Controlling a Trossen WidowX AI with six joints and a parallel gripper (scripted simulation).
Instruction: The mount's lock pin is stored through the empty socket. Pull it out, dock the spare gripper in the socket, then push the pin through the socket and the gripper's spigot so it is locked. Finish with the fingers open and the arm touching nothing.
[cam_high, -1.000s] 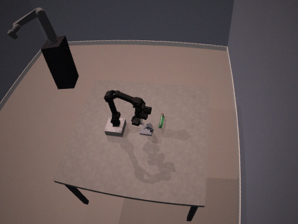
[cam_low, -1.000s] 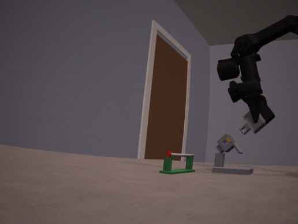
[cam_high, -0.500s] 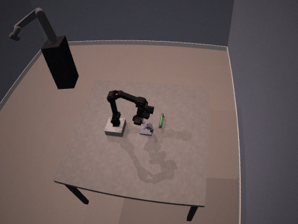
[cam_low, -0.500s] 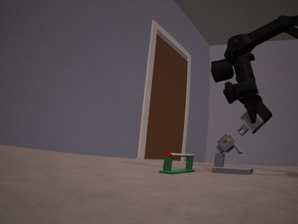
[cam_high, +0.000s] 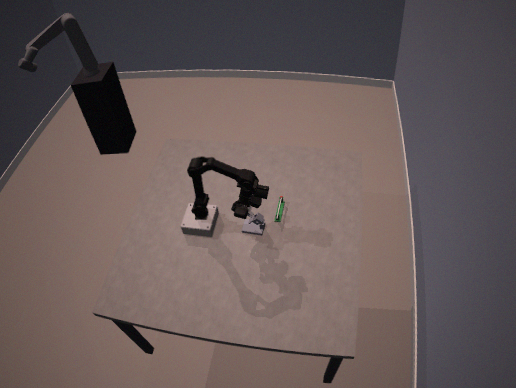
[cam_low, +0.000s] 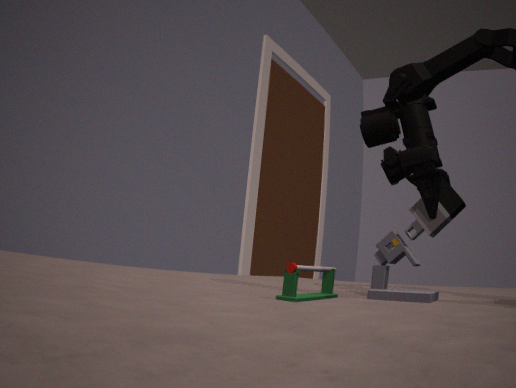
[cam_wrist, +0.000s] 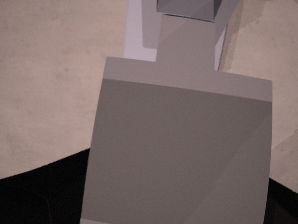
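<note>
Right now my gripper tip is 8 cm above the grey mount, 6 cm short of it and 1 cm to the left of it. Round my gripper tip: green cradle (18 cm ahead, 11 cm below, 10 cm to the left); spare gripper (1 cm ahead, 1 cm above).
</note>
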